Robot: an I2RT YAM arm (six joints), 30 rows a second.
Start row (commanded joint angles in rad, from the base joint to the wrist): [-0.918 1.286 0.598 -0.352 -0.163 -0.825]
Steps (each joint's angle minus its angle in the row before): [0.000 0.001 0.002 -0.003 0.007 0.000]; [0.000 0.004 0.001 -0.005 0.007 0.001]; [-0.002 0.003 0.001 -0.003 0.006 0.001]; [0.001 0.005 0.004 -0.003 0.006 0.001]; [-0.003 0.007 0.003 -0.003 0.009 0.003]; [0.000 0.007 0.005 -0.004 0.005 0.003]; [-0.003 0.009 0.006 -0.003 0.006 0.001]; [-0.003 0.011 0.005 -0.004 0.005 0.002]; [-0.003 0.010 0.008 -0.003 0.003 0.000]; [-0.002 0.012 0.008 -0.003 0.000 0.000]
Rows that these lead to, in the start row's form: [-0.918 1.287 0.600 -0.355 -0.156 -0.825]; [-0.918 1.291 0.601 -0.360 -0.149 -0.824]; [-0.920 1.294 0.602 -0.363 -0.143 -0.823]; [-0.919 1.299 0.606 -0.366 -0.137 -0.822]; [-0.922 1.306 0.609 -0.369 -0.128 -0.819]; [-0.922 1.313 0.614 -0.373 -0.123 -0.816]; [-0.925 1.322 0.620 -0.376 -0.117 -0.815]; [-0.928 1.333 0.625 -0.380 -0.112 -0.813]; [-0.931 1.343 0.633 -0.383 -0.109 -0.813]; [-0.933 1.355 0.641 -0.386 -0.109 -0.813]
